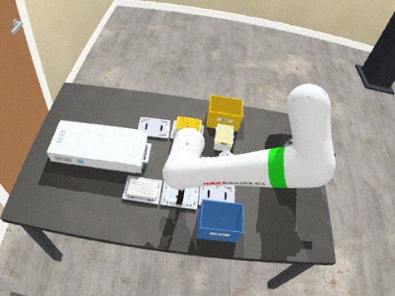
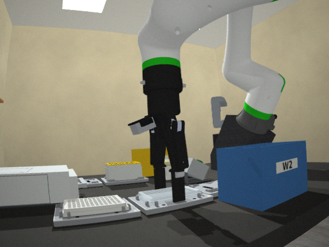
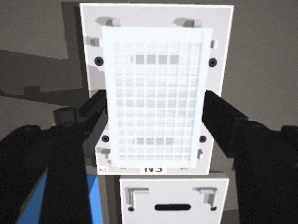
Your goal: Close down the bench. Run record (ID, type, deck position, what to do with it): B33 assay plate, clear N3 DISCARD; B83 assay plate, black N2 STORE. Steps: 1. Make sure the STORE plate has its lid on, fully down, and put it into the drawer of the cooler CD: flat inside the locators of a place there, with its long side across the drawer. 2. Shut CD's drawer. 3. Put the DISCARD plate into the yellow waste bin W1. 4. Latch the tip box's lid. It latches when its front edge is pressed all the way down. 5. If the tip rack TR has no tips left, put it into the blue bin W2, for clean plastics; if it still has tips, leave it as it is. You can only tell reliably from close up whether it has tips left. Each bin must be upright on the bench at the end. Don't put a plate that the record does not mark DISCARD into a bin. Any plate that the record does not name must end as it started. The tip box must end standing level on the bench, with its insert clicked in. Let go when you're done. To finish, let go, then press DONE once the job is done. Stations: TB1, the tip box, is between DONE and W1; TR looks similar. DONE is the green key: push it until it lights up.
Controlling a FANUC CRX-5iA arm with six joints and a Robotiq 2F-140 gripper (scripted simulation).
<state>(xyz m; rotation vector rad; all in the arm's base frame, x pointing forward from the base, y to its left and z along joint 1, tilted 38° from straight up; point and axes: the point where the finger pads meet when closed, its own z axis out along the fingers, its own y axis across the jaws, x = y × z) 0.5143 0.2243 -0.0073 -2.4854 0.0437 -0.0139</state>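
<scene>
My hand is 3 cm above the nest N3. From my hand the other things lie so: blue bin W2: 18 cm behind, 14 cm to the left; white well plate: 17 cm ahead, 2 cm below; DONE key block: 21 cm behind, 20 cm to the right, 1 cm above.
</scene>
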